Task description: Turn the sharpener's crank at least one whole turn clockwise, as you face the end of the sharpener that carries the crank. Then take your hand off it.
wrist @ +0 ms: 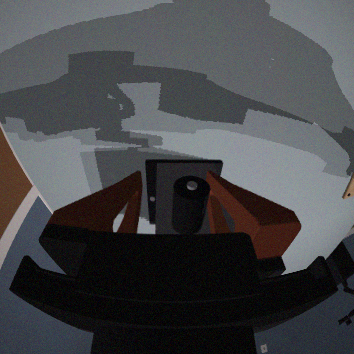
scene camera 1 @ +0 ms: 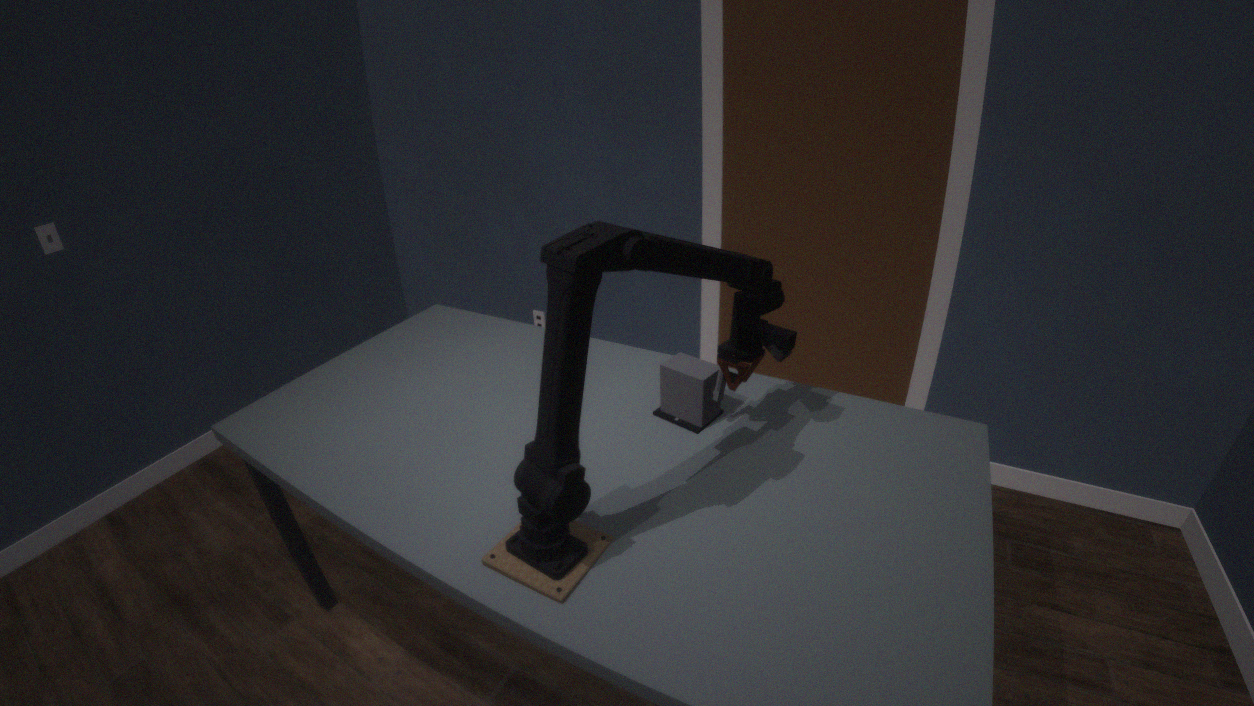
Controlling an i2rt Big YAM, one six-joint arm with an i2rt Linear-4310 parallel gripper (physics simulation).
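Places are measured from the arm's base along level axes (x ahead, y left, z up), in centimetres.
Where they show: gripper, fingertip midpoint: [wrist: 173, 177] [scene camera 1: 737, 385]; arm's base, origin of the base link: [scene camera 1: 546, 550].
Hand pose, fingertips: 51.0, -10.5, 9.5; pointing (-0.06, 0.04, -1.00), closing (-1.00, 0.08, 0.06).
Note:
Things, the pixels of their centre, and the offset from my fingertips, as dx, dy, dz. "spot": a spot on its surface instead. Level surfaces: height alone.
- sharpener, surface spot: [wrist: 166, 192] spot: +0.9, +4.8, -3.9
- crank's knob, body centre: [wrist: 188, 206] -0.8, +0.8, +2.1
- pale table, its level: dz -10.4
The sharpener [scene camera 1: 684, 390] [wrist: 166, 192] is a grey box on a dark base, standing toward the back of the table. Its crank [scene camera 1: 719, 385] shows as a thin pale part at the box's right end in the scene view. In the wrist view a black cylinder with a pale dot on its end, which looks like the crank's knob [wrist: 189, 210], stands in front of the dark grey surface. My gripper [scene camera 1: 735, 384] [wrist: 173, 177] is partly open and holds nothing. Its orange fingers point down beside the crank end, one on each side of the knob in the wrist view, the right one closer. Contact cannot be told.
The arm's wooden base plate [scene camera 1: 562, 589] lies at the front edge of the pale table [scene camera 1: 394, 420]. The arm reaches over the table to the sharpener and casts a broad shadow. Blue walls and a brown door panel [scene camera 1: 833, 175] stand behind the table.

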